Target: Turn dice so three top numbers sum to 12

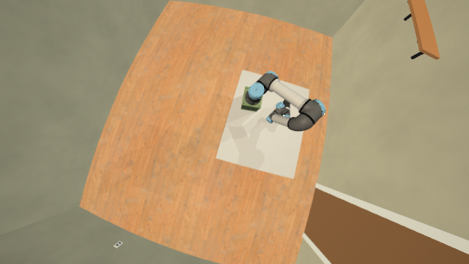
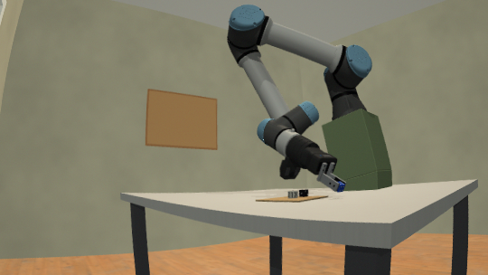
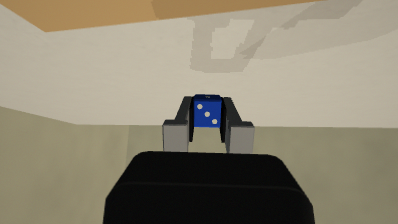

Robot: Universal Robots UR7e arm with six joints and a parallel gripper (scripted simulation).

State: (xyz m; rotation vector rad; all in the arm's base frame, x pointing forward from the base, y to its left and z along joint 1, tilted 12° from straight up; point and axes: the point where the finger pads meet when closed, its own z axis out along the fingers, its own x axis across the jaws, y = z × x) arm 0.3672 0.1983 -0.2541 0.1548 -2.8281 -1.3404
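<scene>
Right now my hand is 13 cm to the left of the white die, 4 cm short of it and 2 cm above it. The rest, counted from my hand: blue die 1 cm to the left, 1 cm below; black die 14 cm to the right, 2 cm below, 1 cm behind; tan mat 13 cm to the right, 4 cm below, 4 cm ahead.
</scene>
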